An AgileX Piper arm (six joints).
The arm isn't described. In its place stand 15 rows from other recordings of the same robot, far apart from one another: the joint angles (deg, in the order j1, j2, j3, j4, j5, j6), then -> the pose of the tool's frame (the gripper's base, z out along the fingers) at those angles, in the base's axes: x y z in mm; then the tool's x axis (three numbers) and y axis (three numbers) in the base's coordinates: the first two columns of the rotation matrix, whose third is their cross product.
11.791 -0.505 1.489 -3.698 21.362 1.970 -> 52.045 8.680 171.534 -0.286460 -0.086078 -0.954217 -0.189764 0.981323 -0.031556
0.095 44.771 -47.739 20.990 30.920 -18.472 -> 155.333 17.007 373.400 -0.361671 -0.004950 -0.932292 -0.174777 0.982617 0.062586
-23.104 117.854 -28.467 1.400 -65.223 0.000 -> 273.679 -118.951 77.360 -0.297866 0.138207 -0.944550 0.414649 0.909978 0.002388
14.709 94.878 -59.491 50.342 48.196 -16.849 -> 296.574 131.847 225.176 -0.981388 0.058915 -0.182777 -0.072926 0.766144 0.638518
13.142 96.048 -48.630 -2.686 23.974 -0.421 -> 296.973 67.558 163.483 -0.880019 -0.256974 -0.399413 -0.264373 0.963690 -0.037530
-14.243 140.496 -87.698 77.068 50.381 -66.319 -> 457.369 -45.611 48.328 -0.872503 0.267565 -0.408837 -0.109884 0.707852 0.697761
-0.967 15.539 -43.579 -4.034 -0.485 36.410 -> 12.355 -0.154 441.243 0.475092 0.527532 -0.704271 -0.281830 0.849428 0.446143
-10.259 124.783 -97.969 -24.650 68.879 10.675 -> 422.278 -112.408 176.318 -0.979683 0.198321 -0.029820 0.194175 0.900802 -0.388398
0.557 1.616 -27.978 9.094 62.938 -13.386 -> -1.649 12.793 272.040 -0.491743 -0.163434 -0.855265 -0.211433 0.975242 -0.064795
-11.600 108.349 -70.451 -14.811 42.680 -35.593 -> 361.035 -90.208 174.725 -0.825609 -0.560949 -0.060885 -0.519139 0.797450 -0.307519
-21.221 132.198 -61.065 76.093 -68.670 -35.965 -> 316.867 -211.305 63.824 -0.209637 0.236539 -0.948737 0.977779 0.051456 -0.203225
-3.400 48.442 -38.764 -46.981 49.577 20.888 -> 144.952 -59.351 309.458 -0.774381 -0.154022 -0.613687 0.275070 0.791513 -0.545750
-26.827 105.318 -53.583 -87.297 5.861 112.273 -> 318.336 -171.393 151.406 -0.375814 0.661005 -0.649489 0.738952 0.636690 0.220400
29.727 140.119 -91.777 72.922 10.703 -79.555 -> 426.649 262.226 53.330 -0.554015 -0.452836 -0.698575 -0.665637 0.744917 0.045016
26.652 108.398 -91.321 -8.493 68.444 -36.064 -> 354.835 164.106 258.947 -0.414892 -0.908763 -0.044874 -0.885149 0.414547 -0.211335
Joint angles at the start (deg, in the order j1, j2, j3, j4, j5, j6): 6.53, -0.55, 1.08, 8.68, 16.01, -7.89
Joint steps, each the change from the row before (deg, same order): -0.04, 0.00, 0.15, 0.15, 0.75, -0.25; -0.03, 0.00, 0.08, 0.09, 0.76, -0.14; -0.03, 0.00, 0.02, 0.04, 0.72, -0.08; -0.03, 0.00, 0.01, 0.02, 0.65, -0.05; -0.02, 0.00, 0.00, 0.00, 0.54, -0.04; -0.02, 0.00, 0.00, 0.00, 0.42, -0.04; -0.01, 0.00, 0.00, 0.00, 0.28, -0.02; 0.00, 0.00, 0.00, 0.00, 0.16, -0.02; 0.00, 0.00, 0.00, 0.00, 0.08, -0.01; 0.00, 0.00, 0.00, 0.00, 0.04, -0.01; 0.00, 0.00, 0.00, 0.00, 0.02, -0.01; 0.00, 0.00, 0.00, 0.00, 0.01, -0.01; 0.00, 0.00, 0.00, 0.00, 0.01, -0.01; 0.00, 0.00, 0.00, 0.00, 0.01, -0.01; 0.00, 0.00, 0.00, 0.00, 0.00, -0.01; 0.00, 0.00, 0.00, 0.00, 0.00, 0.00
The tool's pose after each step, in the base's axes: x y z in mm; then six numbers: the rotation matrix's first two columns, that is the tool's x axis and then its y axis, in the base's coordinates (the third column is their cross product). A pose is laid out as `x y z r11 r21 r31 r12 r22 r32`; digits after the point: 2 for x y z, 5 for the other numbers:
53.66 10.16 180.40 -0.21179 -0.01847 -0.97714 -0.15472 0.98785 0.01486
53.40 10.32 178.77 -0.22559 -0.02146 -0.97399 -0.15665 0.98755 0.01452
53.12 10.45 177.56 -0.23773 -0.02404 -0.97103 -0.15825 0.98730 0.01429
52.86 10.56 176.51 -0.24855 -0.02624 -0.96826 -0.15955 0.98709 0.01421
52.63 10.64 175.70 -0.25734 -0.02831 -0.96591 -0.16070 0.98691 0.01388
52.44 10.70 175.06 -0.26414 -0.03007 -0.96402 -0.16156 0.98677 0.01349
52.32 10.74 174.64 -0.26868 -0.03113 -0.96273 -0.16217 0.98667 0.01335
52.24 10.77 174.40 -0.27124 -0.03192 -0.96198 -0.16266 0.98660 0.01313
52.20 10.78 174.28 -0.27253 -0.03231 -0.96161 -0.16290 0.98656 0.01302
52.19 10.79 174.22 -0.27315 -0.03260 -0.96142 -0.16305 0.98653 0.01288
52.18 10.80 174.19 -0.27345 -0.03282 -0.96133 -0.16314 0.98652 0.01272
52.17 10.80 174.17 -0.27359 -0.03302 -0.96128 -0.16322 0.98651 0.01256
52.17 10.80 174.16 -0.27372 -0.03322 -0.96124 -0.16329 0.98650 0.01240
52.16 10.80 174.14 -0.27386 -0.03342 -0.96119 -0.16336 0.98649 0.01224
52.16 10.80 174.14 -0.27383 -0.03360 -0.96119 -0.16341 0.98648 0.01207
52.16 10.80 174.14 -0.27383 -0.03360 -0.96119 -0.16341 0.98648 0.01207

